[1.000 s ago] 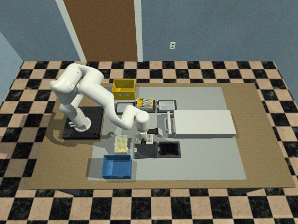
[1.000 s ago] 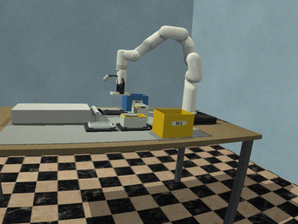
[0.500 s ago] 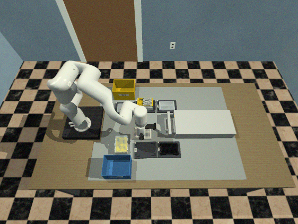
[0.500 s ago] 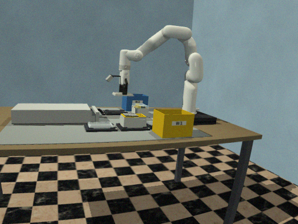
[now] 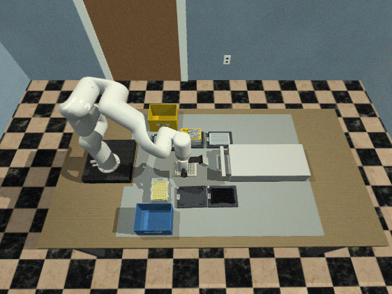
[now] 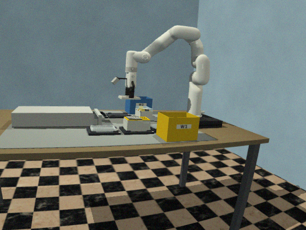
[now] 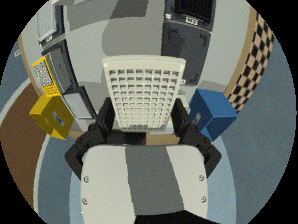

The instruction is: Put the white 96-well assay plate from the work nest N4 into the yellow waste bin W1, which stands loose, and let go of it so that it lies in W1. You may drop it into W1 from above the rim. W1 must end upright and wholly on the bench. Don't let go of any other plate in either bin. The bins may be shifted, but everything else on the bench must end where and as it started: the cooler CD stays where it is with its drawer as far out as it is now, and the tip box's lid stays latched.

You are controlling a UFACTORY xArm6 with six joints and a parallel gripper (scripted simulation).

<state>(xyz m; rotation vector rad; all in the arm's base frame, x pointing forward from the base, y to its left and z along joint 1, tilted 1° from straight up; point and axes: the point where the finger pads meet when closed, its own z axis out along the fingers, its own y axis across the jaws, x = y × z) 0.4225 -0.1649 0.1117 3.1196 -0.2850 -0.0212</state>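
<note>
The yellow waste bin W1 lies 70 mm behind my hand, 430 mm to the left of it and 120 mm below it. Round my hand: dark work nest N4: 20 mm ahead, 110 mm to the right, 150 mm below; then white 96-well assay plate: 10 mm below; then black plate: 190 mm ahead, 140 mm to the right, 140 mm below.
</note>
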